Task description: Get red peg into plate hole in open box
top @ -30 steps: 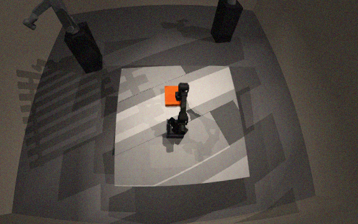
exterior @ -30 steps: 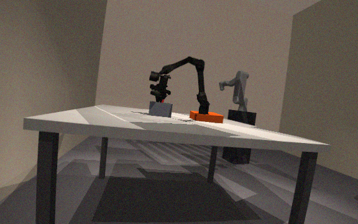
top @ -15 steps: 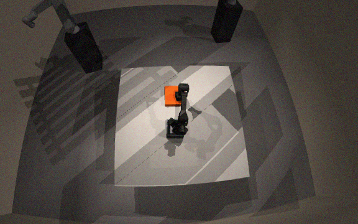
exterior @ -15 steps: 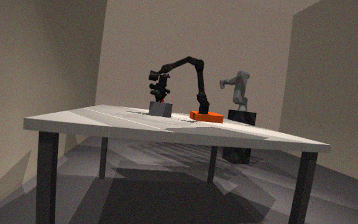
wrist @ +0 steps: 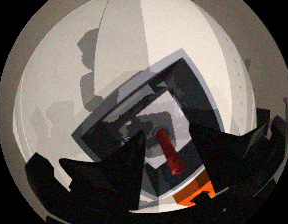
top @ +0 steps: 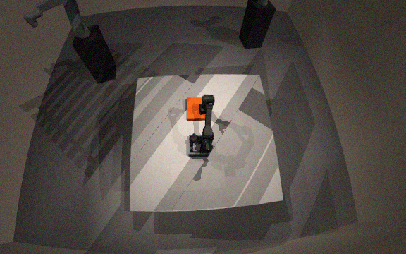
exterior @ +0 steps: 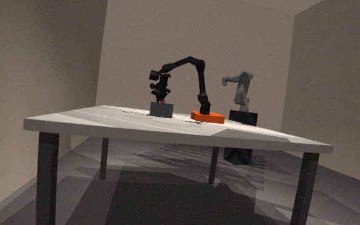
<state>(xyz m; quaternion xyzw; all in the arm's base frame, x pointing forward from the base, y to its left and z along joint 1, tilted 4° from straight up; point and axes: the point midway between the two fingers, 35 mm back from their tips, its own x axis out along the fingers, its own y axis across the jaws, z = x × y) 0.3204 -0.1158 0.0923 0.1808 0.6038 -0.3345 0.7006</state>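
My gripper tip is 2 cm to the right of the red peg, 2 cm past it and 2 cm above it. The rest, counted from my gripper tip: grey box: 7 cm below, 2 cm behind, 1 cm to the left; then plate: 5 cm below, 2 cm behind, 1 cm to the left.
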